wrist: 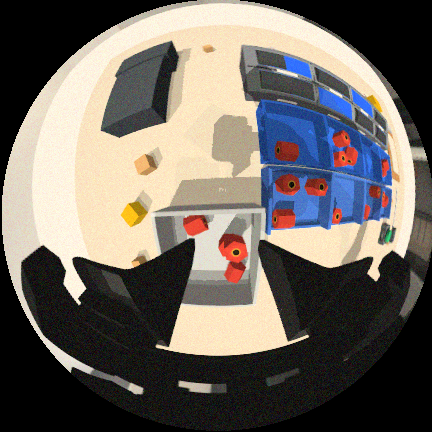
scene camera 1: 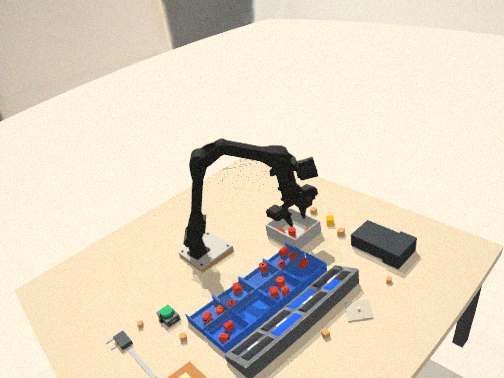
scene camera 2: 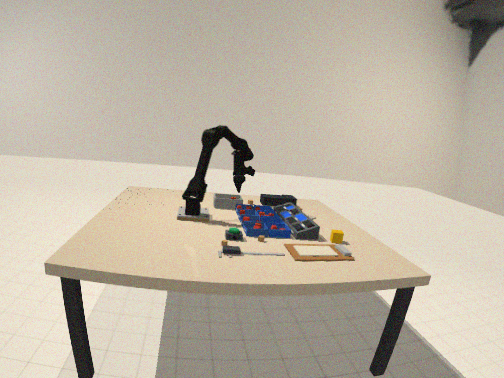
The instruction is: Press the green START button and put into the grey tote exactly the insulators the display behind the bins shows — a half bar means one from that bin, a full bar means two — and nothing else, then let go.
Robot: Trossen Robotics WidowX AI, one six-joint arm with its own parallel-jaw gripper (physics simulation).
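Frame: origin at the arm's base, x ahead, y left, z up, level; metres.
Seen in the pictures: gripper, fingertip midpoint: (wrist: 226, 244) (scene camera 1: 297, 222) (scene camera 2: 238, 191); arm's base at its link origin: (scene camera 1: 198, 251) (scene camera 2: 191, 213).
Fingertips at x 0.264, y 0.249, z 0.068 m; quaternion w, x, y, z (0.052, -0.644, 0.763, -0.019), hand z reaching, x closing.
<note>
Offsets run from my fingertips to a thing's top centre.
My gripper (scene camera 1: 297, 220) (scene camera 2: 239, 191) (wrist: 226, 244) is open and empty above the grey tote {dx -0.050, dy +0.026, dz -0.036 m} (scene camera 1: 284, 237) (scene camera 2: 225, 204) (wrist: 215, 296). At least three red insulators lie in the tote: one red insulator {dx +0.002, dy +0.041, dz -0.059 m} (wrist: 195, 225) in a corner, one {dx -0.027, dy -0.008, dz -0.033 m} (wrist: 235, 246) near the middle and one {dx -0.083, dy -0.006, dz -0.059 m} (wrist: 235, 273) touching or close to it. The blue bins (scene camera 1: 257, 308) (wrist: 295, 125) hold several more red insulators. The display (scene camera 1: 255, 367) (scene camera 2: 306, 232) (wrist: 247, 72) behind them shows one half and two full blue bars. The green START button {dx -0.115, dy -0.512, dz -0.049 m} (scene camera 1: 167, 312) (scene camera 2: 234, 231) (wrist: 389, 234) stands beside the bins, away from my gripper.
A dark stepped block {dx +0.268, dy +0.114, dz -0.034 m} (scene camera 1: 384, 242) (scene camera 2: 278, 199) (wrist: 140, 90) stands beyond the tote. A yellow cube {dx +0.027, dy +0.145, dz -0.063 m} (scene camera 1: 330, 220) (wrist: 134, 214) and small orange cubes lie near the tote. A grey-white plate {dx +0.346, dy -0.162, dz -0.084 m} (scene camera 1: 365, 315) lies behind the display. A dark plug-like tool {dx -0.082, dy -0.692, dz -0.070 m} (scene camera 1: 123, 341) (scene camera 2: 231, 250) lies near the button.
</note>
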